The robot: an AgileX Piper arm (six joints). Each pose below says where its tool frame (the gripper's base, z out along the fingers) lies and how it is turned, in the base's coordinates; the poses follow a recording.
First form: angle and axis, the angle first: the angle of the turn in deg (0 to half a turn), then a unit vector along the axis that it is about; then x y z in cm.
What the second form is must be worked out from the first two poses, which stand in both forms.
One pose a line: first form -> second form
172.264 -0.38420 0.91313 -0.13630 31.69 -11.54 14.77 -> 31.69 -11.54 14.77 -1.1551 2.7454 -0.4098
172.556 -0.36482 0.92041 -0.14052 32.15 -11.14 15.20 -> 32.15 -11.14 15.20 -1.0987 2.7720 -0.4232
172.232 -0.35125 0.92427 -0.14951 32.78 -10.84 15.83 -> 32.78 -10.84 15.83 -1.0559 2.7784 -0.4494
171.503 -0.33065 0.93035 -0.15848 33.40 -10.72 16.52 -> 33.40 -10.72 16.52 -0.9897 2.7848 -0.4744
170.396 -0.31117 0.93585 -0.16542 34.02 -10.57 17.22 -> 34.02 -10.57 17.22 -0.9254 2.7832 -0.4920
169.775 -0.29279 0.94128 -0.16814 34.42 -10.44 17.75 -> 34.42 -10.44 17.75 -0.8676 2.7891 -0.4982
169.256 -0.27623 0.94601 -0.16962 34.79 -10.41 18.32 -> 34.79 -10.41 18.32 -0.8160 2.7946 -0.5011
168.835 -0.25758 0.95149 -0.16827 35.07 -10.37 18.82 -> 35.07 -10.37 18.82 -0.7590 2.8038 -0.4958
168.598 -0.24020 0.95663 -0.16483 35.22 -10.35 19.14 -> 35.22 -10.35 19.14 -0.7068 2.8150 -0.4850
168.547 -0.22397 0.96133 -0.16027 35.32 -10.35 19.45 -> 35.32 -10.35 19.45 -0.6589 2.8279 -0.4715
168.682 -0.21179 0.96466 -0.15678 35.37 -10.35 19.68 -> 35.37 -10.35 19.68 -0.6235 2.8400 -0.4616
